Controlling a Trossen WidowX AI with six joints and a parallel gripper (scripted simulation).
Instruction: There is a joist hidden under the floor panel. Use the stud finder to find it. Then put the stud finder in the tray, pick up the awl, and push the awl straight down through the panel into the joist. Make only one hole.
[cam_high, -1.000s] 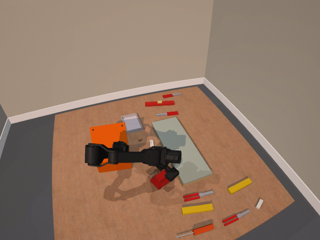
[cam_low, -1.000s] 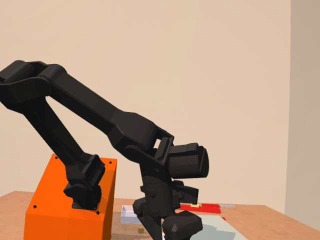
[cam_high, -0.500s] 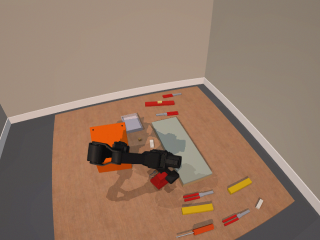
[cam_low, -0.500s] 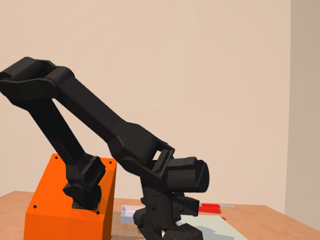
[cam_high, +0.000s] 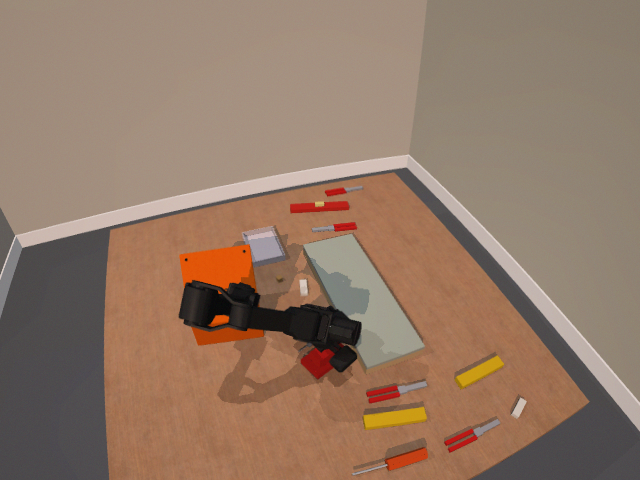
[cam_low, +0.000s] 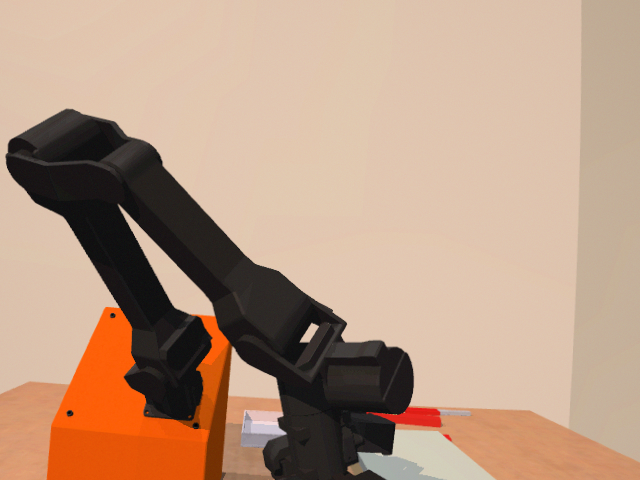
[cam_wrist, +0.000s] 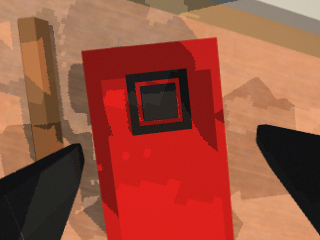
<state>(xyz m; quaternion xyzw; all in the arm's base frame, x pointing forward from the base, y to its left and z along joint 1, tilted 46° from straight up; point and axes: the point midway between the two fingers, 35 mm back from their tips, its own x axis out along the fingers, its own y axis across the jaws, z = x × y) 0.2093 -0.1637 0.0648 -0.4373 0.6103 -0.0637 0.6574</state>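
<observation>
Now: gripper tip 2 cm below the red stud finder and 1 cm to the right of it. Round my gripper tip: small brown cube (33 cm to the left, 8 cm behind, 2 cm below); square light (3 cm above, 2 cm ahead, 1 cm to the left); awl (6 cm to the left, 3 cm behind, 2 cm below).
</observation>
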